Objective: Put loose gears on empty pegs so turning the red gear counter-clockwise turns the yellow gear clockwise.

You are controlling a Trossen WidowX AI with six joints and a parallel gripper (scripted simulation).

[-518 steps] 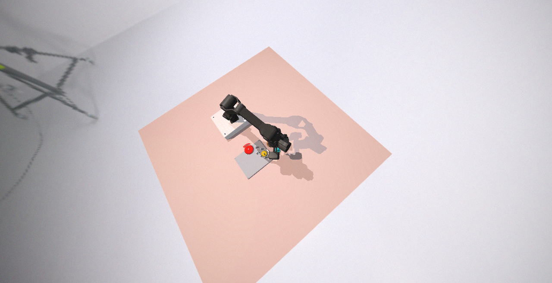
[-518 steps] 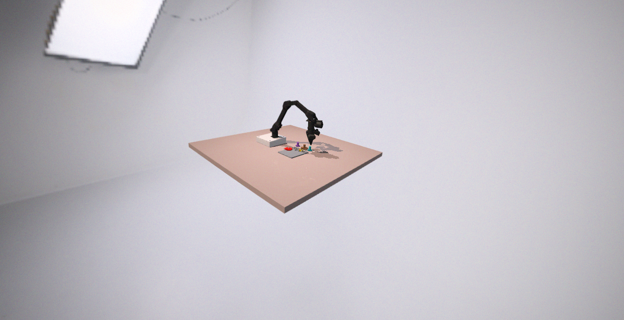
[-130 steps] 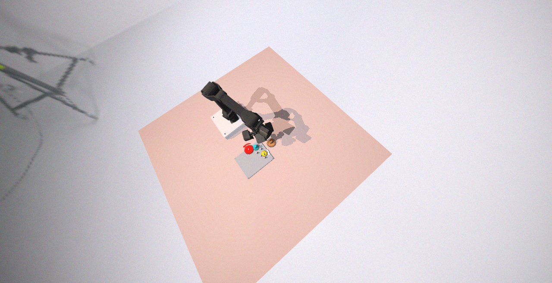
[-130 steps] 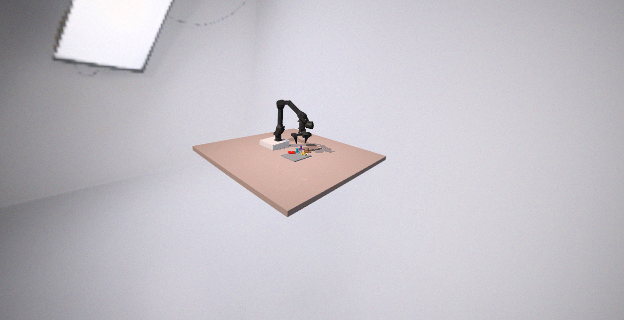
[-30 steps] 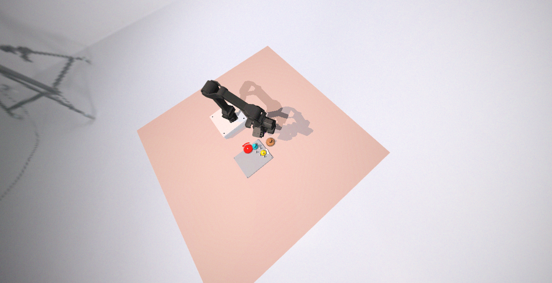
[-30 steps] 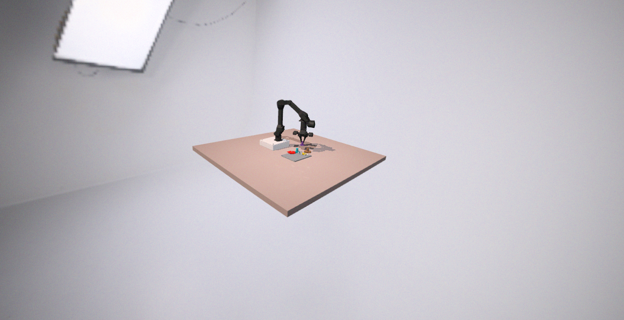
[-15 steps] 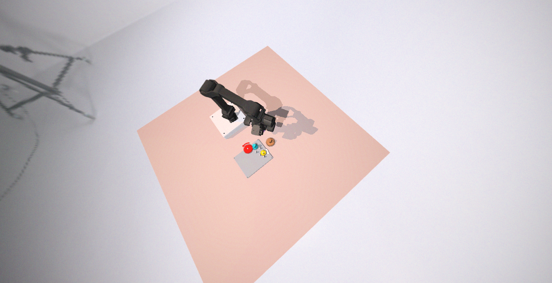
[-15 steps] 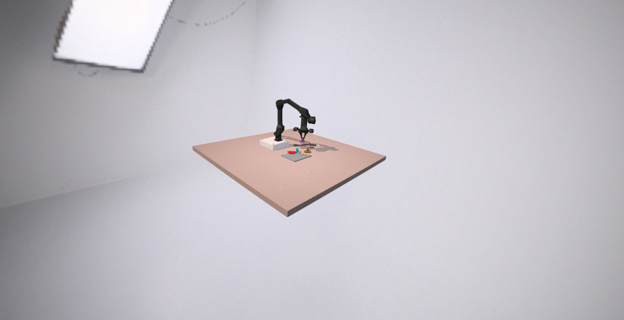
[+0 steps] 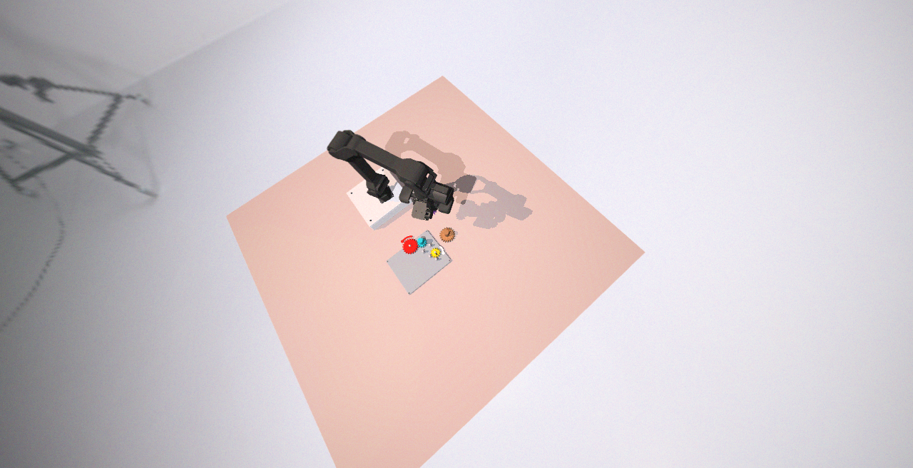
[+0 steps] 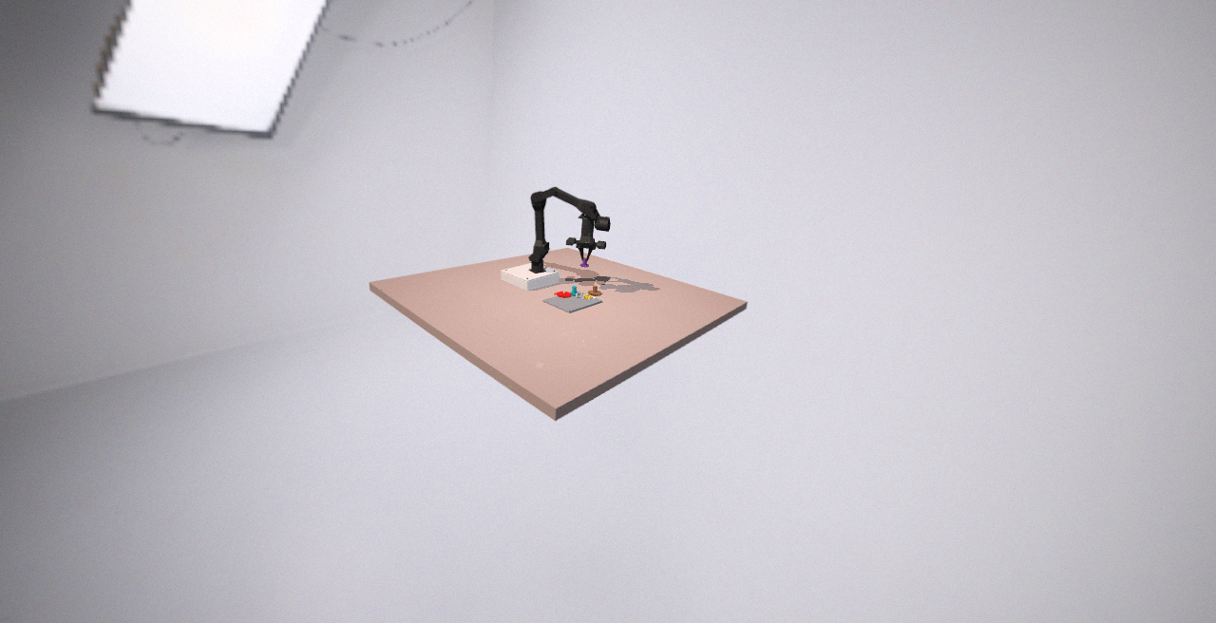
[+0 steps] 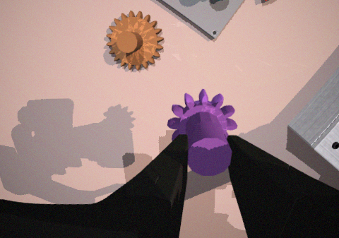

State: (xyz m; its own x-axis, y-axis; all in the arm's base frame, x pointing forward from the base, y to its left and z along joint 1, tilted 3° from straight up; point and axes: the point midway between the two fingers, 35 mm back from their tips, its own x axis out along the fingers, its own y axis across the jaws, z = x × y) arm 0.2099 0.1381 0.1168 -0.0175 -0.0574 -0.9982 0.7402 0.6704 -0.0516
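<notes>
My gripper tip is now 12 cm above the teal gear, 10 cm to the left of it and 5 cm short of it. From my gripper tip the other things lie so: yellow gear: 13 cm below, 12 cm ahead, 7 cm to the right; then purple gear: 1 cm below; then brown gear: 13 cm below, 8 cm ahead, 1 cm to the left.
</notes>
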